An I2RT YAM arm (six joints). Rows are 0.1 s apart.
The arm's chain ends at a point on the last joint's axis. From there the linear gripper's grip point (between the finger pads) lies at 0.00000 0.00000 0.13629 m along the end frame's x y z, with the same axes.
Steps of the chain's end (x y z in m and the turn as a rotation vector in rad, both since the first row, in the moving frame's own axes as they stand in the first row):
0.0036, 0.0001, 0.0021, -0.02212, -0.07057, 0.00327
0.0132, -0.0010, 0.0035, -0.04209, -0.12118, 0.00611
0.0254, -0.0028, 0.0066, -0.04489, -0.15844, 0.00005
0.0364, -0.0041, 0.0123, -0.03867, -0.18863, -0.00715
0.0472, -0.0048, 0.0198, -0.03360, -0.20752, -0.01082
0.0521, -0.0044, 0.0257, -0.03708, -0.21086, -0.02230
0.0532, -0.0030, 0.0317, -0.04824, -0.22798, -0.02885
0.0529, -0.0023, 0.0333, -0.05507, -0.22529, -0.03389
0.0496, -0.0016, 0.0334, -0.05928, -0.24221, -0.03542
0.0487, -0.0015, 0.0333, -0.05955, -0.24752, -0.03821
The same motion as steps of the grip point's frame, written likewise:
-0.0060, 0.0031, 0.0017, -0.02212, -0.07057, 0.00327
-0.0033, 0.0047, 0.0024, -0.04209, -0.12118, 0.00611
0.0039, 0.0033, 0.0048, -0.04489, -0.15844, 0.00005
0.0109, 0.0012, 0.0098, -0.03867, -0.18863, -0.00715
0.0192, -0.0001, 0.0168, -0.03360, -0.20752, -0.01082
0.0236, 0.0009, 0.0226, -0.03708, -0.21086, -0.02230
0.0225, 0.0040, 0.0280, -0.04824, -0.22798, -0.02885
0.0226, 0.0057, 0.0297, -0.05507, -0.22529, -0.03389
0.0171, 0.0070, 0.0292, -0.05928, -0.24221, -0.03542
0.0155, 0.0072, 0.0289, -0.05955, -0.24752, -0.03821

